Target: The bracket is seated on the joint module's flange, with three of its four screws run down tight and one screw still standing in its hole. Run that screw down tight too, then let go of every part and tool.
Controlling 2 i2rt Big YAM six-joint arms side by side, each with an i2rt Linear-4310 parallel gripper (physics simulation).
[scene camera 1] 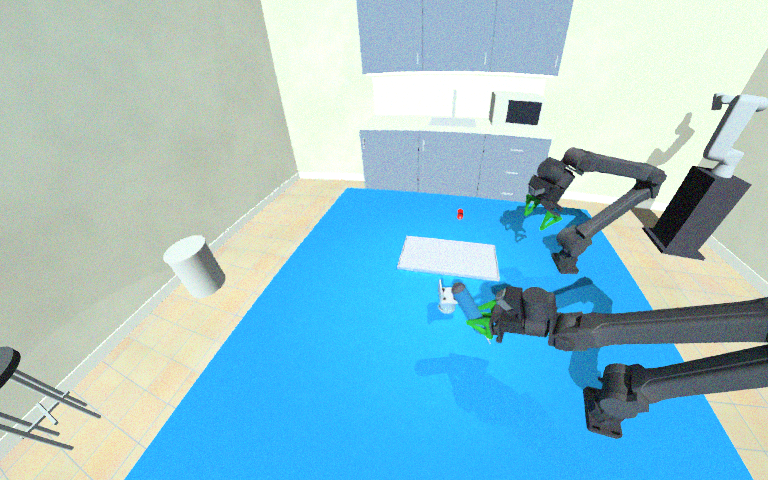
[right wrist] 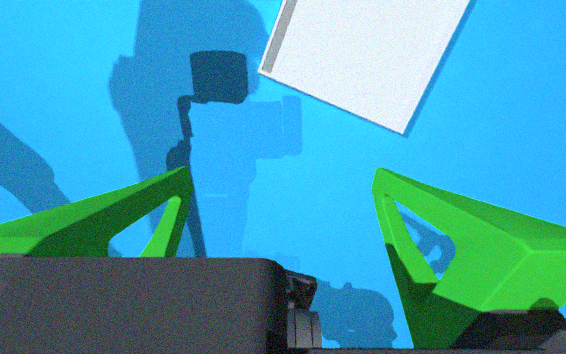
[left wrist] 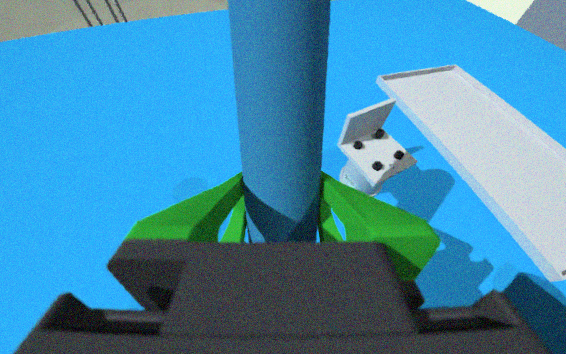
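Where they show: left gripper, fingertip midpoint: (scene camera 1: 468, 316) (left wrist: 281, 177); right gripper, fingertip midpoint: (scene camera 1: 532, 222) (right wrist: 282, 177); left arm's base at its link origin: (scene camera 1: 600, 412); right arm's base at its link origin: (scene camera 1: 563, 264).
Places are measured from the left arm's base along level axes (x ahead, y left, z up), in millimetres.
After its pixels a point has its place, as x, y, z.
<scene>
The white L-shaped bracket (scene camera 1: 448, 296) {501, -217, 67} (left wrist: 369, 123) {529, -218, 87} sits on the pale round joint module (scene camera 1: 446, 309) {497, -197, 21} (left wrist: 357, 181) {481, -204, 31} on the blue mat. Four black screw heads show on its plate in the left wrist view; the far screw (left wrist: 379, 133) {520, -232, 76} may stand a little taller, but I cannot tell surely. My left gripper (scene camera 1: 474, 315) {425, -96, 148} (left wrist: 281, 177) {425, -96, 148} is shut on the blue screwdriver (scene camera 1: 467, 302) {437, -82, 223} (left wrist: 283, 100) {419, -95, 210}, tilted and above the mat, beside the bracket in scene camera 1. Its working end is mostly hidden in the left wrist view. My right gripper (scene camera 1: 534, 221) {266, -492, 251} (right wrist: 282, 177) {266, -492, 251} is open and empty, above the mat.
A shallow white tray (scene camera 1: 447, 257) {558, -485, 4} (left wrist: 500, 145) {536, -502, 4} (right wrist: 360, 60) {416, -527, 4} lies close behind the bracket in scene camera 1. A small red object (scene camera 1: 459, 213) {568, -824, 31} lies farther back on the blue mat (scene camera 1: 317, 316) {921, -14, 0}. A grey-white cylinder (scene camera 1: 195, 266) stands at the left.
</scene>
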